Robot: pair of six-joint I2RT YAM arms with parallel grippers.
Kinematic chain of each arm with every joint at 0, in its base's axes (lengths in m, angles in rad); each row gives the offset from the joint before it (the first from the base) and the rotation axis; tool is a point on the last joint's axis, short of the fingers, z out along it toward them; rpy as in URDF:
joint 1: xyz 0 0 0.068 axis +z
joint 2: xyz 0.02 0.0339 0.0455 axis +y
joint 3: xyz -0.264 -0.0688 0 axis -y
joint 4: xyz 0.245 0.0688 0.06 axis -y
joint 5: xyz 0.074 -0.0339 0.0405 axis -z
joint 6: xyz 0.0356 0 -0.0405 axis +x
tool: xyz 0 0 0 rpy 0 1.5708 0
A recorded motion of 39 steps. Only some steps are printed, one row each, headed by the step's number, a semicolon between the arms.
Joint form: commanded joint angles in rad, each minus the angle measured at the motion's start. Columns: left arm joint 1, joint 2, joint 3, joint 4, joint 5, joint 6; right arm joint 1, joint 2, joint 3, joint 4, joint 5, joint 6.
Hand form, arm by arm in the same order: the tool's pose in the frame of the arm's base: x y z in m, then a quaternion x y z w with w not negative. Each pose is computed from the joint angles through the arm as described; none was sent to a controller.
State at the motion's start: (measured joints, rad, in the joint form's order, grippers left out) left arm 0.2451 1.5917 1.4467 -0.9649 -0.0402 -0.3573; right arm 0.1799 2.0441 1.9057 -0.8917 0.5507 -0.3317
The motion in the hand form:
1: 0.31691 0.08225 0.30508 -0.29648 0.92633 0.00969 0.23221; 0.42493 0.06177 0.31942 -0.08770 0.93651 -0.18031 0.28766
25: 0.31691 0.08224 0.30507 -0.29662 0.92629 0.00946 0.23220; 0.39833 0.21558 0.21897 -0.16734 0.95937 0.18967 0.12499
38: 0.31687 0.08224 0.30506 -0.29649 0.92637 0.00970 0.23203; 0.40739 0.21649 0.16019 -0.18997 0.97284 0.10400 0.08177
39: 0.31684 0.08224 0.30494 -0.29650 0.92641 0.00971 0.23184; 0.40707 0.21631 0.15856 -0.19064 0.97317 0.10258 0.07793
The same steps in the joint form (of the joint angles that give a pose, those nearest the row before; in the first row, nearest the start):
1: 0.0038 0.0061 0.0122 0.0000 -0.0061 -0.0023; -0.0038 -0.0717 0.0340 -0.0599 -0.1579 0.2010
25: 0.0038 0.0061 0.0122 0.0000 -0.0057 -0.0027; 0.2941 0.0969 -0.0671 -0.0122 -0.8350 0.5131
38: 0.0038 0.0061 0.0122 -0.0004 -0.0061 -0.0023; 0.2968 0.2274 -0.0679 -0.0278 -0.7038 0.4395
39: 0.0038 0.0061 0.0118 -0.0004 -0.0061 -0.0023; 0.2968 0.2308 -0.0679 -0.0328 -0.7034 0.4376

